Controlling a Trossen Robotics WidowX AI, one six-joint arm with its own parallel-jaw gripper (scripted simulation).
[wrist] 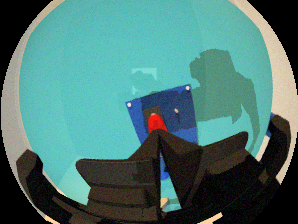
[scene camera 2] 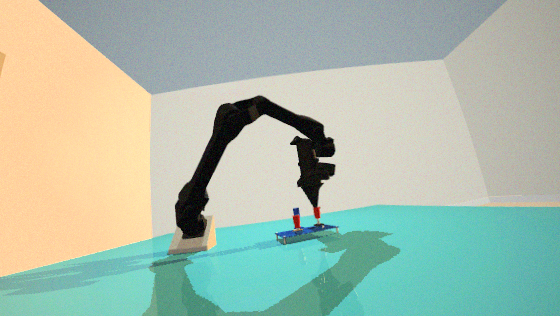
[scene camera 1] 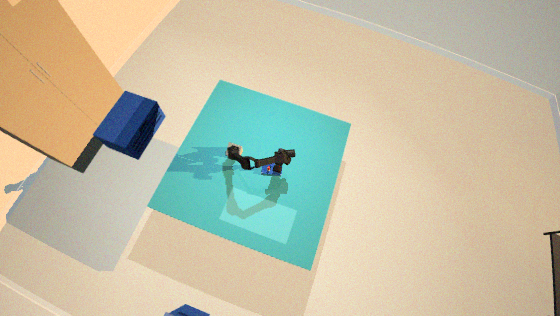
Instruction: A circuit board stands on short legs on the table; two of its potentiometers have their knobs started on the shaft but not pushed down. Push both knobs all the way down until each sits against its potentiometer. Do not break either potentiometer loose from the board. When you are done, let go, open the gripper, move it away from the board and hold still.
Labels:
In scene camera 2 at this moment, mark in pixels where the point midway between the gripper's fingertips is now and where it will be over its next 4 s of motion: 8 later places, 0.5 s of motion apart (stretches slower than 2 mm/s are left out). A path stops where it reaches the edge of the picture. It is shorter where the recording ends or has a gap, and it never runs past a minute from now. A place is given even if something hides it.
My gripper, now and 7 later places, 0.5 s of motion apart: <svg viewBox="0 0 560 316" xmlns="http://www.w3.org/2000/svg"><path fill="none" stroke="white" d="M315 207L315 208L315 209L316 210L316 210L316 209L308 206L263 205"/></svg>

